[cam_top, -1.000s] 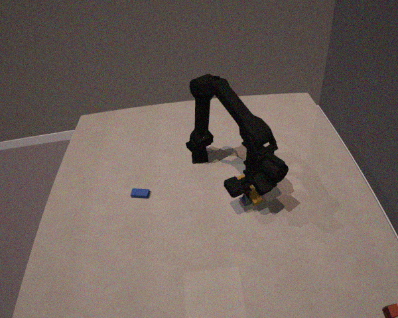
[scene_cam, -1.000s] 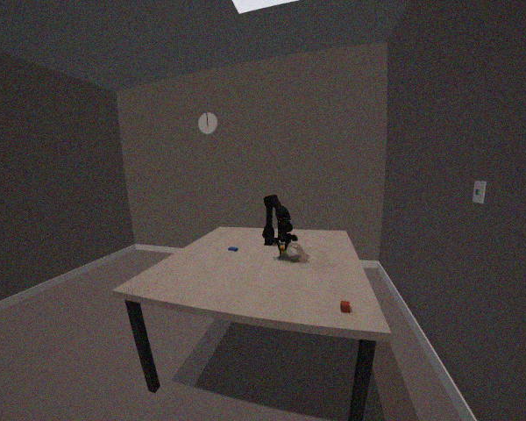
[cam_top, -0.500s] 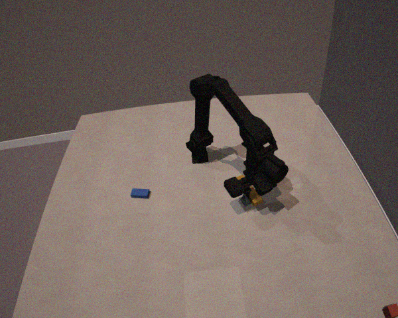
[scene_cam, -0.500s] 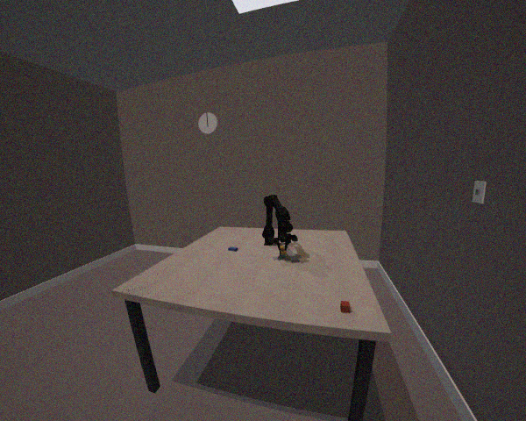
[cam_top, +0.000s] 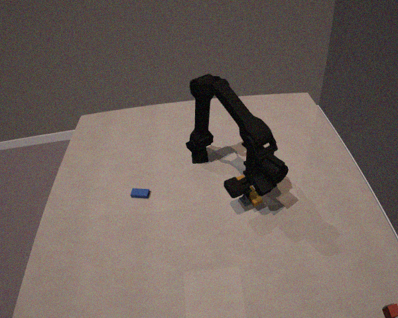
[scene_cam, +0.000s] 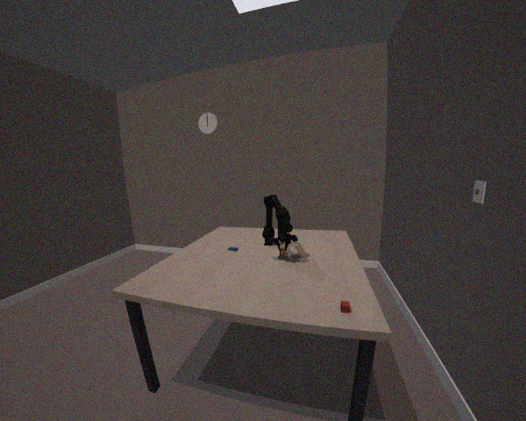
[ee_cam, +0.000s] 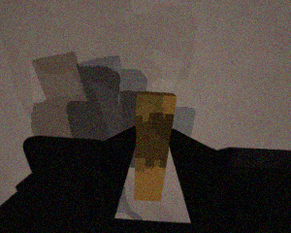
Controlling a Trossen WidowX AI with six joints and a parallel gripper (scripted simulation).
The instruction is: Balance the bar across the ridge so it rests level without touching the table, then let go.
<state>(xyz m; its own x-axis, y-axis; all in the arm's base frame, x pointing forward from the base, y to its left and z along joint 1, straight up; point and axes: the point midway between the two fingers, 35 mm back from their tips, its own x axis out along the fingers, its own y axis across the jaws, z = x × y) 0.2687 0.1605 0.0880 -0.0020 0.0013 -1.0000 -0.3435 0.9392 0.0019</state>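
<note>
The yellow bar is 3 cm behind my gripper tip and 1 cm to the right of it. From my gripper tip the other things lie so: blue oblong block 40 cm to the right, 10 cm behind, 5 cm below; then small red cube 47 cm ahead, 34 cm to the left, 4 cm below.
</note>
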